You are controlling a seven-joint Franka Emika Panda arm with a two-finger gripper.
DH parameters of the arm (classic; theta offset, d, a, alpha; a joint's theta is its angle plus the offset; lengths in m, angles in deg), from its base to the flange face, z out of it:
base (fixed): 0 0 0 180
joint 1: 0 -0.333 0 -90
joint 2: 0 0 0 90
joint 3: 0 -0.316 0.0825 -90
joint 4: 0 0 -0.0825 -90
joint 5: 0 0.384 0 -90
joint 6: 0 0 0.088 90
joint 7: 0 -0.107 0 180
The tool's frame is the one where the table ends.
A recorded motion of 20 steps. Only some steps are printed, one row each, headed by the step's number.
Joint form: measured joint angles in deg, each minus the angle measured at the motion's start. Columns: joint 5, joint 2, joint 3, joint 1, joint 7, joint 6, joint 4.
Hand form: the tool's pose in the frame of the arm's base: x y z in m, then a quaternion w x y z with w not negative. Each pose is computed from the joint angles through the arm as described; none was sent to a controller.
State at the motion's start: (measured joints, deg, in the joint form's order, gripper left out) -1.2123 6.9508 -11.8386 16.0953 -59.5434 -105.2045 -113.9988
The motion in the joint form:
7: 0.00 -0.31 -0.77 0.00 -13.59 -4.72 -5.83
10: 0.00 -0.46 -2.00 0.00 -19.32 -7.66 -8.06
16: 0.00 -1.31 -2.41 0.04 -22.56 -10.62 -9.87
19: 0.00 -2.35 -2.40 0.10 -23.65 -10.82 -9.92
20: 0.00 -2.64 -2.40 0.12 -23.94 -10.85 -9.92
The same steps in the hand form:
7: 0.5121 -0.0300 0.4678 0.03550 0.78586 -0.61728 -0.01176
10: 0.5112 -0.0190 0.4523 0.03383 0.76140 -0.64738 -0.00551
16: 0.5119 -0.0162 0.4345 0.03097 0.74549 -0.66578 -0.00339
19: 0.5137 -0.0173 0.4254 0.03412 0.73879 -0.67299 -0.01028
20: 0.5142 -0.0176 0.4229 0.03510 0.73697 -0.67490 -0.01227

